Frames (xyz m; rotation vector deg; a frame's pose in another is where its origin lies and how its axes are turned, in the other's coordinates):
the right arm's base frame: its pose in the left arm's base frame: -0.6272 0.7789 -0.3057 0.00 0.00 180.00
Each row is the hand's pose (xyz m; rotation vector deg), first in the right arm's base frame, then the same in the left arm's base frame.
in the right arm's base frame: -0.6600 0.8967 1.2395 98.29 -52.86 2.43
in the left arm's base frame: 0.0328 -0.1178 0.9338 -69.71 -129.63 -99.99
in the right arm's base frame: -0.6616 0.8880 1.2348 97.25 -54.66 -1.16
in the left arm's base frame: 0.0344 -0.1091 0.9291 72.53 129.04 100.67
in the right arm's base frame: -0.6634 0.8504 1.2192 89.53 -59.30 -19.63
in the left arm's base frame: 0.0362 -0.0715 0.9135 73.01 110.23 95.58
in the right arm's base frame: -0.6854 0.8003 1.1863 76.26 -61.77 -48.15
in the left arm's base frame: 0.0582 -0.0214 0.8806 68.10 84.08 85.47
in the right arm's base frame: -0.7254 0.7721 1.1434 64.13 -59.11 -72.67
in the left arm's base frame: 0.0982 0.0068 0.8377 59.43 64.48 74.80
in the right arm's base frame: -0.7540 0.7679 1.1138 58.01 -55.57 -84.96
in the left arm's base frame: 0.1268 0.0110 0.8081 53.38 55.72 68.93
